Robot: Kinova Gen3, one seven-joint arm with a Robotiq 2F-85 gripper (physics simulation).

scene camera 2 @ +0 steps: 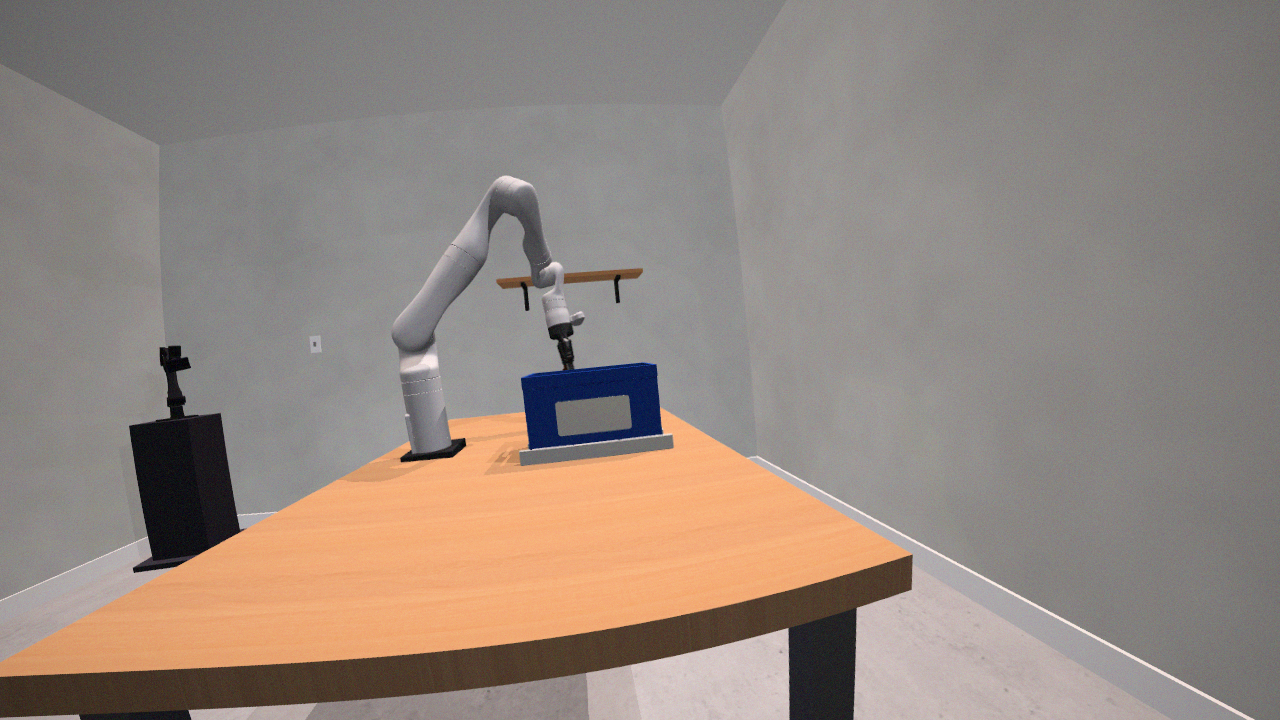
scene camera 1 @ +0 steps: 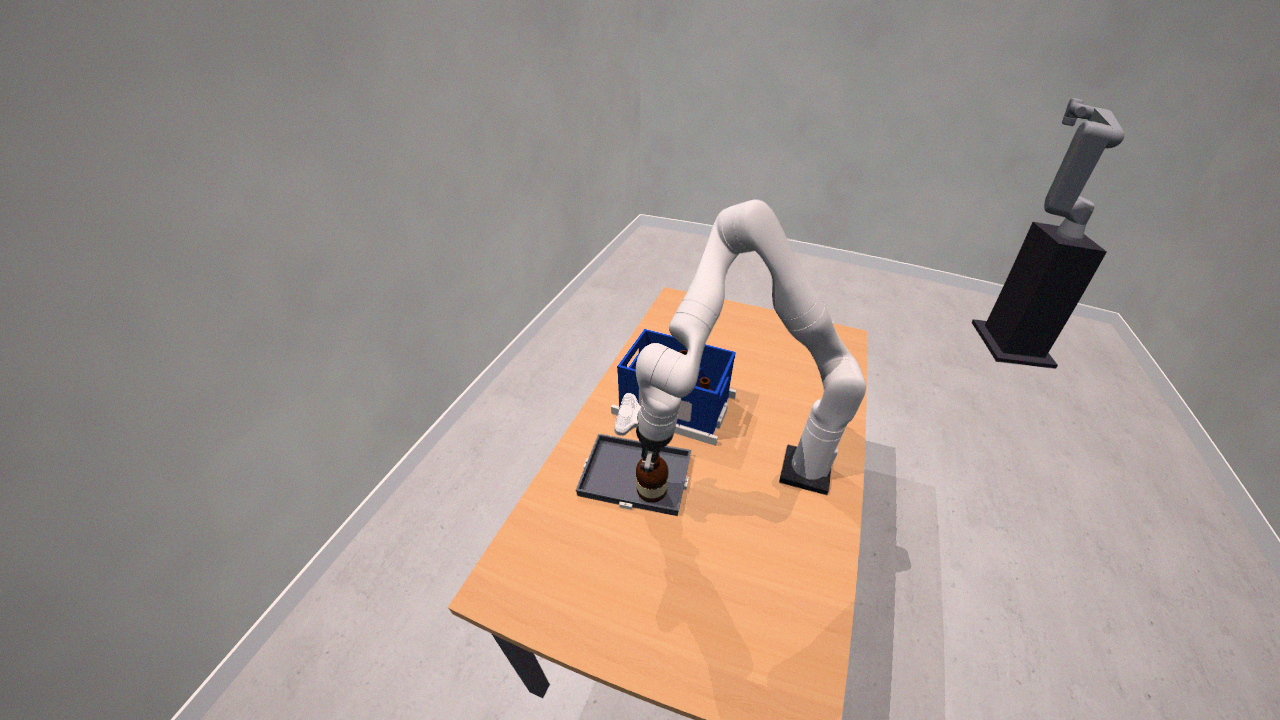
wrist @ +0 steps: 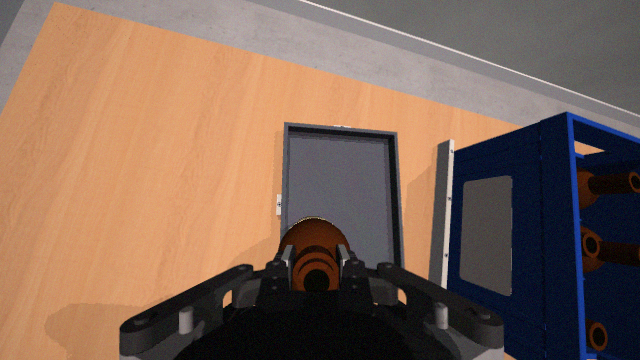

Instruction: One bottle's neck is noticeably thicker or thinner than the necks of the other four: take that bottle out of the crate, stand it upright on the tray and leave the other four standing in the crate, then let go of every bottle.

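Places are measured from the arm's base along level axes (x left, y back, z up), in metres.
Pixels of known places: gripper, between the fingertips: [scene camera 1: 648, 462] [wrist: 315, 256]; arm's base, origin of its link: [scene camera 2: 432, 447] [scene camera 1: 808, 465].
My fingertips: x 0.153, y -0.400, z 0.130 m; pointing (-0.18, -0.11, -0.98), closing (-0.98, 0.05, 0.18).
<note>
Ahead of a thing's pixels: the offset from my fingertips to its top centre. "spot": to the spot under its first point. Level surfaces: height alone.
My gripper [scene camera 1: 648, 460] [wrist: 315, 256] is shut on the neck of a brown bottle @(dx -0.005, dy +0.008, dz +0.036 m) [scene camera 1: 651, 474] [wrist: 314, 234] with a pale label. The bottle is upright over the right-hand part of the dark grey tray @(spot: dx -0.068, dy -0.111, dz -0.141 m) [scene camera 1: 608, 471] [wrist: 340, 175] in scene camera 1. Whether its base touches the tray I cannot tell. The blue crate @(dx -0.340, dy +0.028, dz +0.029 m) [scene camera 1: 707, 413] [scene camera 2: 537, 416] [wrist: 555, 210] stands beyond the tray. In the wrist view several brown bottle necks show inside it, one @(dx -0.278, dy +0.106, dz +0.016 m) [wrist: 597, 336] near the lower edge. In scene camera 2 the crate hides the held bottle and the tray.
White rails [scene camera 1: 698, 436] [scene camera 2: 595, 448] [wrist: 442, 215] lie along the crate's foot. The arm's black base plate [scene camera 1: 805, 483] [scene camera 2: 434, 453] is on the wooden table @(dz -0.147 m) [scene camera 1: 626, 573] [scene camera 2: 501, 555] [wrist: 175, 125], right of the tray in scene camera 1. A wall shelf [scene camera 2: 601, 275] is behind.
</note>
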